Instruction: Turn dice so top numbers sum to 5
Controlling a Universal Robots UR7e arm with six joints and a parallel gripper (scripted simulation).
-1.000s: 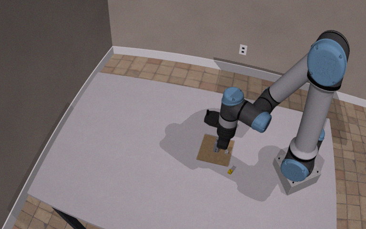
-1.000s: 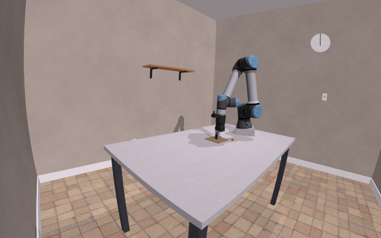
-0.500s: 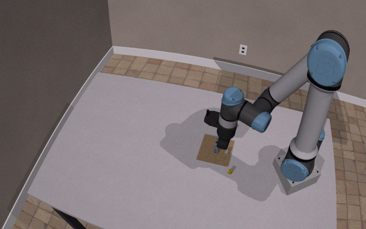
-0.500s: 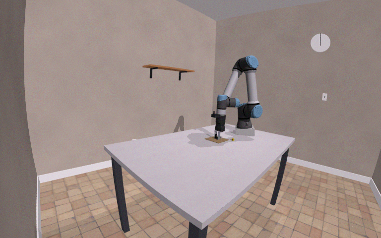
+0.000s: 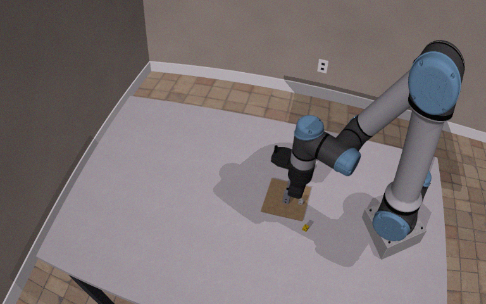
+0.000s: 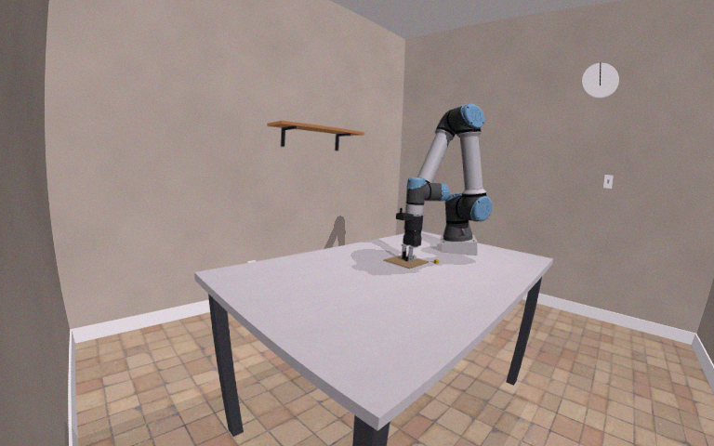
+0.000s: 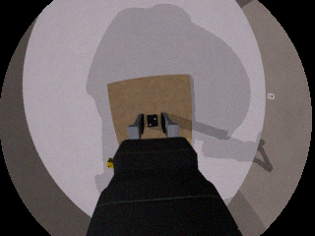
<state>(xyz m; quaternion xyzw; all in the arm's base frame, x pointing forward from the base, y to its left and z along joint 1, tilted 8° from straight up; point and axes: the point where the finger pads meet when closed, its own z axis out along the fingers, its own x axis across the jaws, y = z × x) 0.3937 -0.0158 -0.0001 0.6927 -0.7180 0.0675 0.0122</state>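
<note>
My hand is 1 cm above the black die. From my hand the other things lie so: mat: 2 cm below; white die: 5 cm behind, 1 cm below; yellow die: 9 cm to the left, 9 cm behind, 2 cm below.
</note>
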